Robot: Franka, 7 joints.
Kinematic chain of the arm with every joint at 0, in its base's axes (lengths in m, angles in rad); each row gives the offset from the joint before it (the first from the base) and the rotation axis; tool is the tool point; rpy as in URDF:
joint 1: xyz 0 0 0.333 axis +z
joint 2: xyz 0 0 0 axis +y
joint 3: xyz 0 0 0.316 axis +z
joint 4: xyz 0.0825 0 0 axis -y
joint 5: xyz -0.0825 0 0.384 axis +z
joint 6: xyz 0 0 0 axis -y
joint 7: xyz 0.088 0 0 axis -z
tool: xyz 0 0 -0.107 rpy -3.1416 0 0
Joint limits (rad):
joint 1: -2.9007..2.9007
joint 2: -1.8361..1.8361
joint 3: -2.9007..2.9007
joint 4: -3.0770..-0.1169
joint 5: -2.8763..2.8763
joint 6: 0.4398..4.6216
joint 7: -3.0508..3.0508
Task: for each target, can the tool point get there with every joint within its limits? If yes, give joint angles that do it. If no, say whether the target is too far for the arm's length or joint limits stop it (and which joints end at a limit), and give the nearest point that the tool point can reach.
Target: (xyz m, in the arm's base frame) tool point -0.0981 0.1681 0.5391
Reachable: yes | joints -0.2378 1.0926 2.3154 -2.5719 0.6624 0.9104 2.4107
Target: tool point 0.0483 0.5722 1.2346
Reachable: no: too far | nearest point 0.0388 0.4592 1.0566 | short by 0.211 m
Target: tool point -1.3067 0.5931 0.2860
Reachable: no: too far | nearest point -0.7808 0.3544 0.3049 | short by 0.578 m
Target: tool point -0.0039 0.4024 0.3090
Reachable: yes | joints 0.1185 -0.2319 1.1846 -2.7096 1.9431 1.3285 2.5084
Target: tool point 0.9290 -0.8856 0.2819
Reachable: no: too far | nearest point 0.6205 -0.5915 0.2989 | short by 0.427 m
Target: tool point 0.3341 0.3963 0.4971
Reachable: yes | joints 2.3453 1.1230 -1.8348 -2.4227 -0.1019 3.5594 0.6685
